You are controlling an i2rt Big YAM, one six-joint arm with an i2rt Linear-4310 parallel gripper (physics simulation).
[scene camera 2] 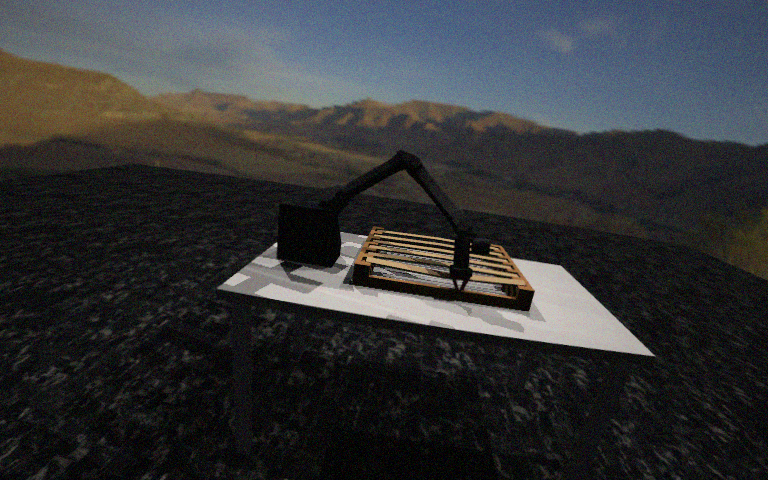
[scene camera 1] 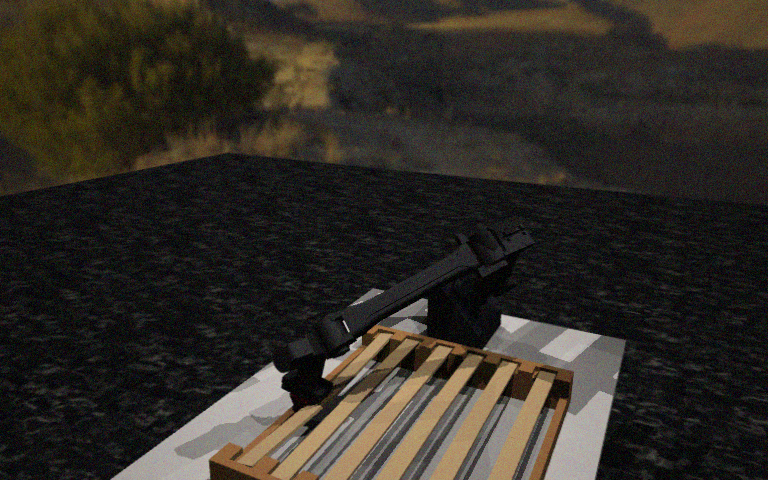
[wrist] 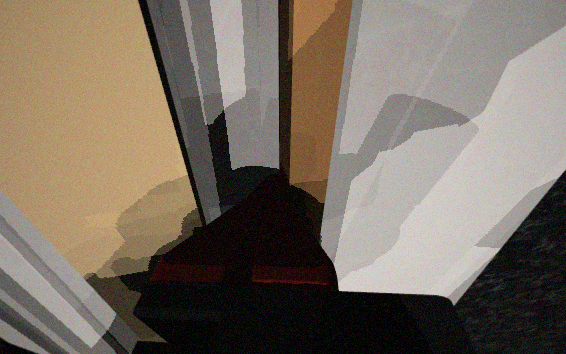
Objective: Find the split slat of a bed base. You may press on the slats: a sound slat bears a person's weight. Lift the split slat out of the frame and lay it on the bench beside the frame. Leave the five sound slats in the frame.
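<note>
The bed base frame [scene camera 1: 229,453] [scene camera 2: 396,286] [wrist: 312,120] is brown, with several pale slats lying side by side across it. My gripper [scene camera 1: 300,406] [scene camera 2: 459,289] [wrist: 276,182] is shut and empty, pointing down at the outer long side of the frame. In the wrist view its tip is at the inner edge of the side rail, beside the outermost slat [scene camera 1: 280,435] [scene camera 2: 492,279] [wrist: 85,125]. Both ends of that slat are in the frame. The gripper hides part of it in scene view 1. I cannot see a split. Contact at the tip is unclear.
The white bench [scene camera 1: 594,424] [scene camera 2: 577,316] [wrist: 425,215] extends around the frame, with grey shadows on it. The black arm base [scene camera 1: 464,311] [scene camera 2: 308,234] stands at one end of the frame. The forearm reaches over the frame. The bench edge shows beyond the side rail in the wrist view.
</note>
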